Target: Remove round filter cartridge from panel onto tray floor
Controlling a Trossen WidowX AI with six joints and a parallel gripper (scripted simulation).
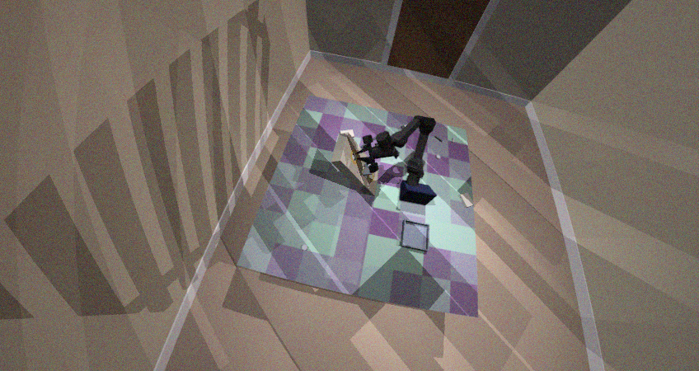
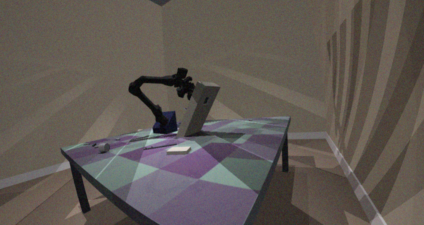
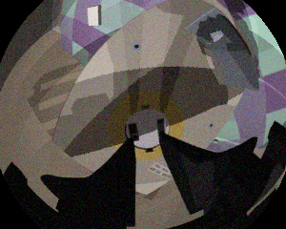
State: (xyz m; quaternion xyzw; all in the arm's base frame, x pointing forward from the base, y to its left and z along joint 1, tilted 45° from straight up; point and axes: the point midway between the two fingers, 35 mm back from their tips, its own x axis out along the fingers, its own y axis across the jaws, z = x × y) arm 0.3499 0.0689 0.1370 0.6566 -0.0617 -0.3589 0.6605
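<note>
The round filter cartridge lies 20 mm below my gripper tip and 20 mm ahead of it. The rest, counted from my gripper tip: grey square tray 380 mm behind, 340 mm to the left, 240 mm below; beige service panel 90 mm below, 20 mm behind.
</note>
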